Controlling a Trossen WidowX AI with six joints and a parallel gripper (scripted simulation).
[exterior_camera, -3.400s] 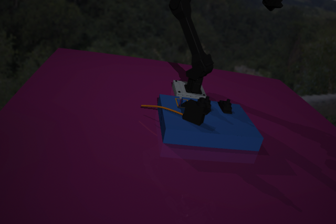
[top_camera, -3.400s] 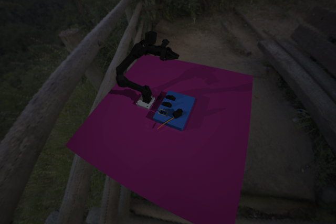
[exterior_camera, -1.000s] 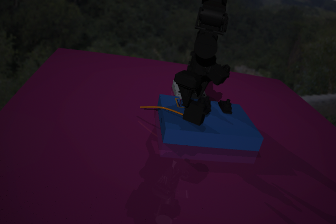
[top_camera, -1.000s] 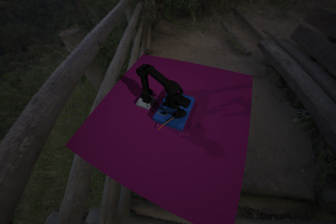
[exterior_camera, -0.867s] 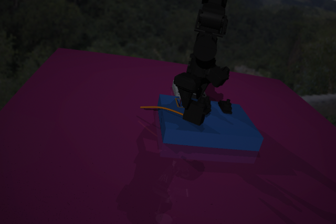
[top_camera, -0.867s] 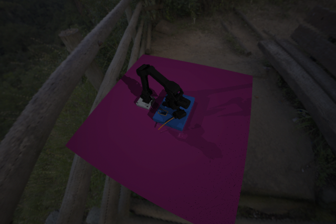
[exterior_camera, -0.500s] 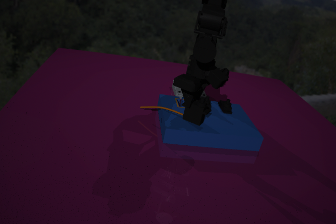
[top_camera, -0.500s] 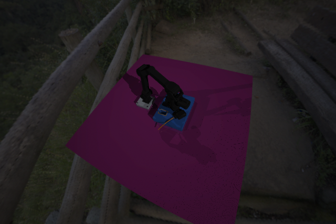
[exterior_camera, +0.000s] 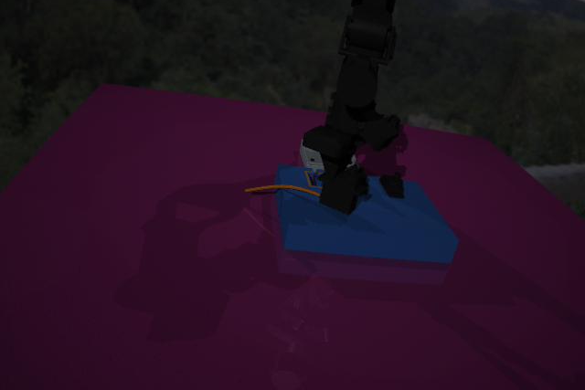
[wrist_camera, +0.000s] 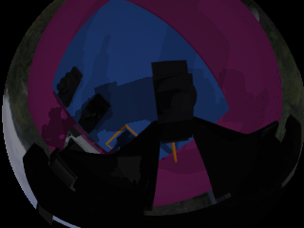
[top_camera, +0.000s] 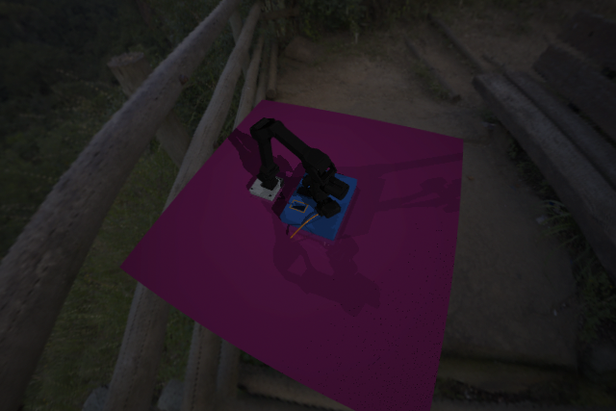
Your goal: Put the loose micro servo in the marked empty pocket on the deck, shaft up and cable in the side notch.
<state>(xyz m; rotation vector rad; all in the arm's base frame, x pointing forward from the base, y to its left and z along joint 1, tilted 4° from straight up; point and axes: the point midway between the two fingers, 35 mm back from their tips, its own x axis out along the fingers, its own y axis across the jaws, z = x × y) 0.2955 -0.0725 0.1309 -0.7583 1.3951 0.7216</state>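
The blue deck is 7 cm to the left of my gripper tip and 8 cm below it.
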